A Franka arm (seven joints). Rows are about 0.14 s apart.
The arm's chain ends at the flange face. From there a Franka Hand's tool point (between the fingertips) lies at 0.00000 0.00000 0.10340 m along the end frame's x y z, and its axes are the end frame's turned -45 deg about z.
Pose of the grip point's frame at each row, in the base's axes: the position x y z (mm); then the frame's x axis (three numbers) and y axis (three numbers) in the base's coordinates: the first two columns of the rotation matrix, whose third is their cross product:
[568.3 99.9 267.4 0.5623 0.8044 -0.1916 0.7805 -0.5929 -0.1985]
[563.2 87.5 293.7 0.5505 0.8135 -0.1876 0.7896 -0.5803 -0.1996]
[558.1 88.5 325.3 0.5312 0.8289 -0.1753 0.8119 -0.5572 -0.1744]
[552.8 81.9 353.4 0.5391 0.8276 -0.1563 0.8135 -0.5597 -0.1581]
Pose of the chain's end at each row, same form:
[596.6 103.8 366.8 0.9495 0.1496 -0.2758 0.1543 -0.9880 -0.0049]
[591.2 91.5 393.1 0.9476 0.1649 -0.2738 0.1691 -0.9856 -0.0085]
[583.1 93.6 425.5 0.9497 0.1921 -0.2473 0.1985 -0.9801 0.0006]
[575.4 86.2 454.2 0.9564 0.1894 -0.2223 0.1940 -0.9810 -0.0013]

